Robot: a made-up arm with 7 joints.
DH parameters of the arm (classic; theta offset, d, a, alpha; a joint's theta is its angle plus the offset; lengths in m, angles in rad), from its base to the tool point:
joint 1: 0 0.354 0 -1.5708
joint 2: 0 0 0 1.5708
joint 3: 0 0.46 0.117 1.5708
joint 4: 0 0 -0.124 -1.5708
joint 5: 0 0.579 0 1.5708
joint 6: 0 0 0.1 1.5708
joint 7: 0 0 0 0
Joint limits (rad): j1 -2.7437..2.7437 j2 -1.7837..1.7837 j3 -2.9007..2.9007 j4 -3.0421..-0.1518 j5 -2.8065..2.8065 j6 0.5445..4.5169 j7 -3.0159..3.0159
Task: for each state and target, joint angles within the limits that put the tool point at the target. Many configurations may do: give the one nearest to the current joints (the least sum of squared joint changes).
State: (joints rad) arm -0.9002 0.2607 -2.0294 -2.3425 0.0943 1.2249 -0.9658
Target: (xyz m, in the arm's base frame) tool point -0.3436 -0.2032 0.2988
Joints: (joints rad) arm -0.5033 0.5394 -1.9867 -2.8437 0.0933 0.9428 -0.9658
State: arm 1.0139 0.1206 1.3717 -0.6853 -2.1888 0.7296 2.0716
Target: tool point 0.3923 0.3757 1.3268
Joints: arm 0.7058 0.4365 1.3184 -0.1666 -2.1883 0.5445 2.0716
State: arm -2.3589 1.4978 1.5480 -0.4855 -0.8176 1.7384 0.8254
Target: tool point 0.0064 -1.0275 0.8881
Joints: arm -1.9997 1.1086 1.6858 -0.6797 -0.8237 1.7411 0.8254
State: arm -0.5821 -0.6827 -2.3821 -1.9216 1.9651 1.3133 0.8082
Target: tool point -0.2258 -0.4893 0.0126
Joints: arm -0.0702 -1.0821 -2.2643 -2.4790 1.9492 1.3388 0.8082
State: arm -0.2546 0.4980 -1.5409 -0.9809 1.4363 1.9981 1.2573
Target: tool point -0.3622 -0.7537 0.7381
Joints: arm -0.7393 0.5322 -1.5074 -1.7691 1.4785 1.9696 1.2573
